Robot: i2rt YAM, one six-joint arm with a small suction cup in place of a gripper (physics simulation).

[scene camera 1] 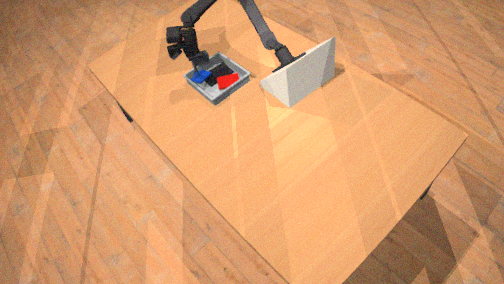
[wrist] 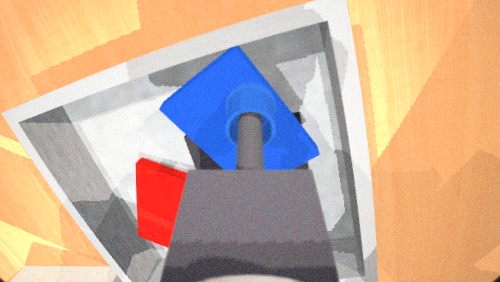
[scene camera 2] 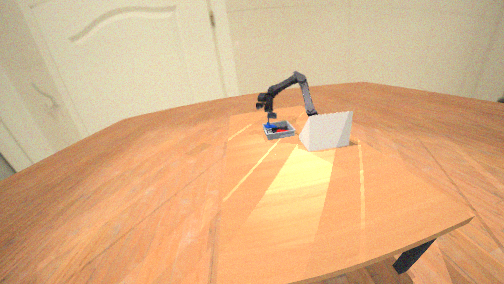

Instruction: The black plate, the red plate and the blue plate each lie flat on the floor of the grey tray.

Scene:
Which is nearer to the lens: the blue plate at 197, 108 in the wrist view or the red plate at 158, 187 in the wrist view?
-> The blue plate.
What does my suction cup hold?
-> A blue plate.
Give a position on a grey tray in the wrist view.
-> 85, 138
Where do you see a grey tray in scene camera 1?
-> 212, 94

